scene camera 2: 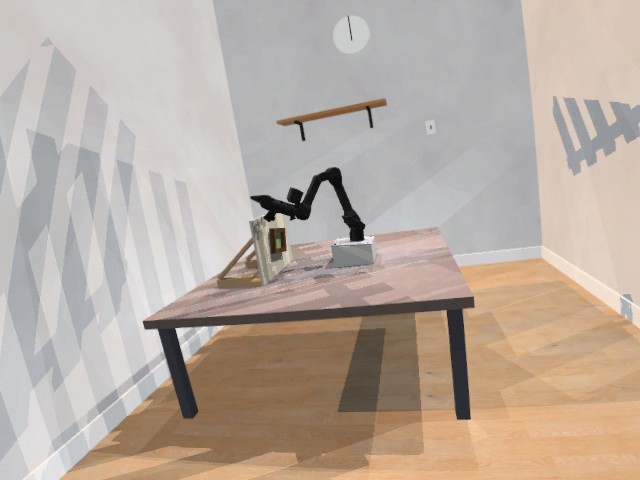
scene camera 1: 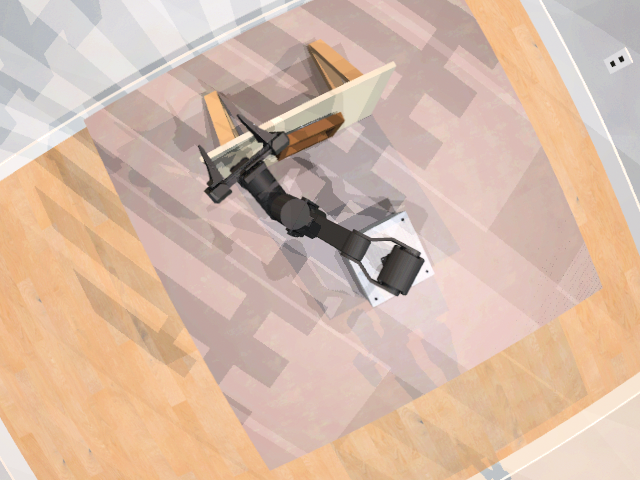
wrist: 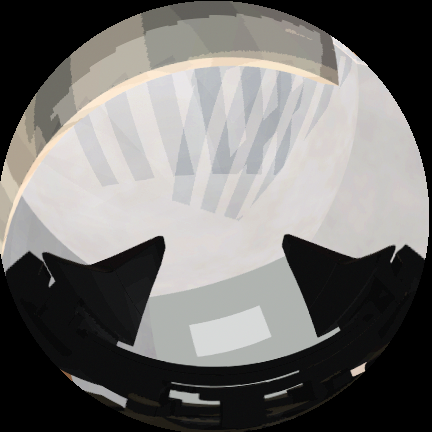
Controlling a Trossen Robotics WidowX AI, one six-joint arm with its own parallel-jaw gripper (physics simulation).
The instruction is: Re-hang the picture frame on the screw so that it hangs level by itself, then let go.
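Pixels of known places: gripper, fingertip midpoint: (scene camera 2: 252, 198) (scene camera 1: 218, 129) (wrist: 224, 241); arm's base at its link origin: (scene camera 2: 357, 240).
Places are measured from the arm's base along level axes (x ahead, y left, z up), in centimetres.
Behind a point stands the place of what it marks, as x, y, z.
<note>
The brown picture frame (scene camera 1: 316, 127) {39.2, 10.1, 12.3} (scene camera 2: 272, 241) {37.8, 20.6, 7.4}, with a green picture inside, is upright against the front of the pale board (scene camera 1: 369, 93) {43.9, -5.3, 10.7} (scene camera 2: 262, 258) {37.9, 32.5, 1.9} (wrist: 225, 40). In scene camera 1 its top edge runs roughly parallel to the board's. Its exact tilt is too small to judge. The screw does not show. My gripper (scene camera 1: 219, 131) {39.1, 29.3, 30.7} (scene camera 2: 258, 208) {39.1, 29.3, 30.7} (wrist: 225, 241) {39.1, 29.3, 30.7} is wide open and empty, at the board's top edge near its left end in scene camera 1. It is apart from the frame, though its right finger mount overlaps the frame's near end in that view.
Wooden braces (scene camera 1: 338, 62) {56.4, -1.9, 5.3} (scene camera 2: 240, 282) {52.0, 34.6, -8.9} prop the board from behind on the table (scene camera 1: 310, 361) {-22.4, 32.0, -10.5} (scene camera 2: 413, 279) {-32.2, 36.5, -10.5}. My arm's base stands on a white box (scene camera 1: 409, 232) {7.3, -6.7, 0.4} (scene camera 2: 353, 254) {-0.2, 10.7, -4.8} in front of the board. A wall shelf (scene camera 2: 330, 112) is on the far wall.
</note>
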